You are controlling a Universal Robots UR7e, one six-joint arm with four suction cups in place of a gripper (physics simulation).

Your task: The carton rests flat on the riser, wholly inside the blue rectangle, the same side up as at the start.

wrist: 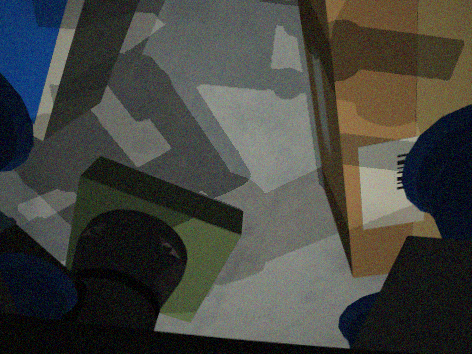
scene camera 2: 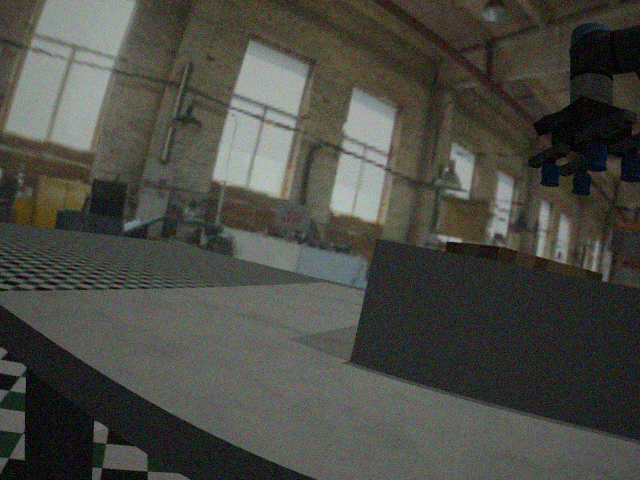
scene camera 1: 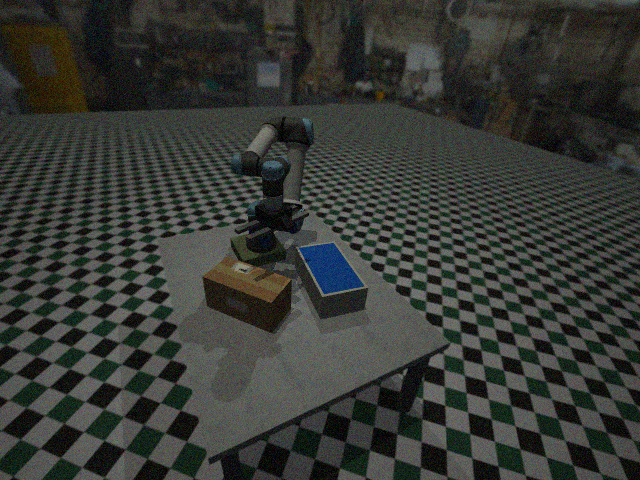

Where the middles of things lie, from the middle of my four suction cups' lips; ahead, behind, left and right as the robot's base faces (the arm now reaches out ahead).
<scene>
The brown carton [scene camera 1: 261, 298] lies 4 cm ahead of my suction cup, 14 cm to the right of it and 22 cm below it. Round my suction cup: riser [scene camera 2: 550, 344] 11 cm ahead, 21 cm to the left, 24 cm below.
</scene>
